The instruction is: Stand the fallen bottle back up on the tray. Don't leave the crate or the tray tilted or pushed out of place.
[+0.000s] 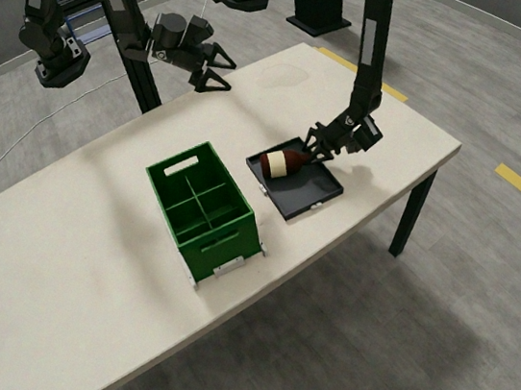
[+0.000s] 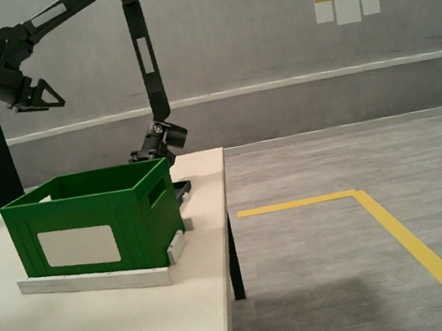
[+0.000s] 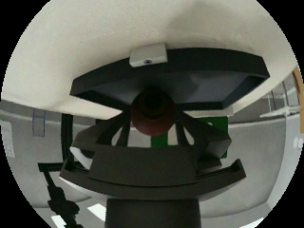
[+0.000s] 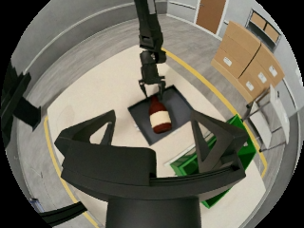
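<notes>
The bottle is 5 cm to the right of my left hand, 2 cm behind it and 1 cm below it. From my left hand the other things lie so: green crate 34 cm to the right, 3 cm ahead, 3 cm above; then dark tray 5 cm to the right, 4 cm below, 1 cm ahead.
</notes>
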